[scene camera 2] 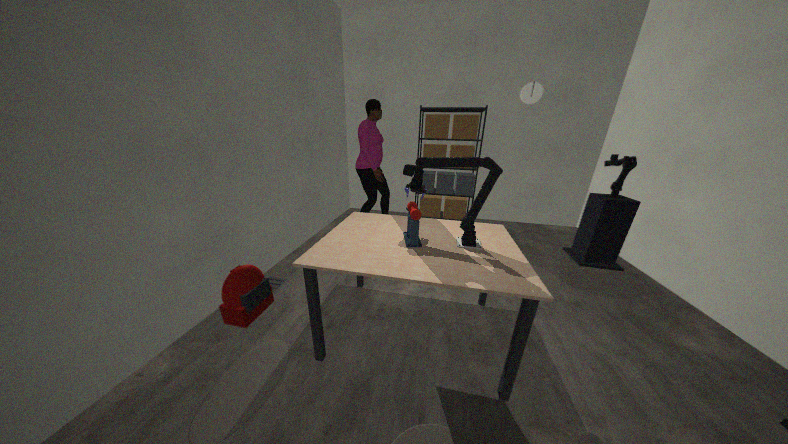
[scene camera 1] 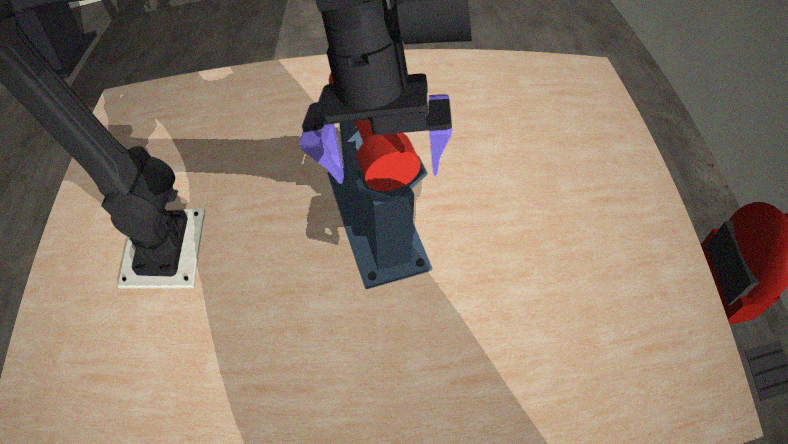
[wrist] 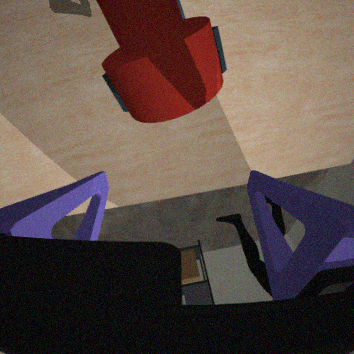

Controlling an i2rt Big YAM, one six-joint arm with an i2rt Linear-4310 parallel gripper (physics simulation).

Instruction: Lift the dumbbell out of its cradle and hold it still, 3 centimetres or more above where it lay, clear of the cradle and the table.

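Where they show: gripper, between the fingertips: (scene camera 2: pixel 414 198) (scene camera 1: pixel 387 175) (wrist: pixel 177 178); arm's base, origin of its link: (scene camera 2: pixel 468 242) (scene camera 1: pixel 161 244).
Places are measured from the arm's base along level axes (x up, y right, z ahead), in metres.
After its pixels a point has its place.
Note:
The red dumbbell (scene camera 1: pixel 392 169) {x 0.205, y 0.039, z 0.389 m} (scene camera 2: pixel 415 212) {x 0.217, y -0.144, z 0.340 m} (wrist: pixel 145 92) {x 0.231, y 0.024, z 0.372 m} lies in the dark blue cradle (scene camera 1: pixel 393 231) {x 0.089, y 0.043, z 0.389 m} (scene camera 2: pixel 413 230) {x 0.097, y -0.137, z 0.347 m} (wrist: pixel 220 50) {x 0.189, y 0.017, z 0.424 m}, which stands on the wooden table (scene camera 1: pixel 579 248) {x -0.008, y 0.022, z 0.688 m} (scene camera 2: pixel 352 242) {x -0.008, y -0.198, z 0.728 m}. Its near head faces scene camera 1; the arm hides most of the handle and far head there. My gripper (scene camera 1: pixel 388 178) {x 0.242, y 0.079, z 0.383 m} (scene camera 2: pixel 415 193) {x 0.242, y 0.079, z 0.383 m} (wrist: pixel 177 178) {x 0.242, y 0.079, z 0.383 m} is open, with its purple fingers wide apart and nothing between them. In scene camera 2 it hangs above the dumbbell. In the wrist view the dumbbell's head and part of its handle lie beyond the fingertips, sideways between their lines.
The arm's white base plate (scene camera 1: pixel 190 248) {x 0.000, y 0.007, z 0.060 m} (scene camera 2: pixel 470 242) {x 0.020, y -0.042, z -0.007 m} is bolted to the table beside the cradle. A red and black object (scene camera 1: pixel 763 259) (scene camera 2: pixel 242 292) is beyond the table's edge. A person (scene camera 2: pixel 370 143) stands behind the table, near a shelf rack (scene camera 2: pixel 453 109). A second arm stands on a dark pedestal (scene camera 2: pixel 605 228).

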